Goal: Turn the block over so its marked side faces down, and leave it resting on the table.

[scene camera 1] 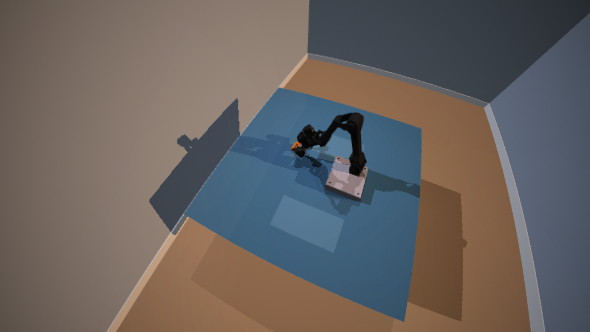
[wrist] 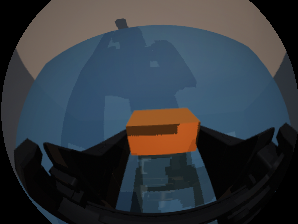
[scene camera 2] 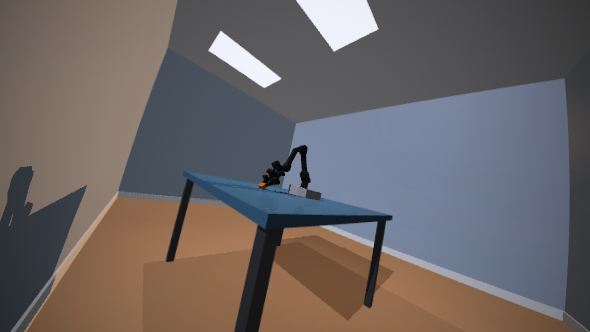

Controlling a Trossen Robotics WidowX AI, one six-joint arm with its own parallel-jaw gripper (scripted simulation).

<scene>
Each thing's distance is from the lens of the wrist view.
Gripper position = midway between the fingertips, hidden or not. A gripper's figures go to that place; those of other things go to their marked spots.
my gripper (wrist: pixel 163 131): 10 cm
orange block (wrist: pixel 166 131): 8 cm
</scene>
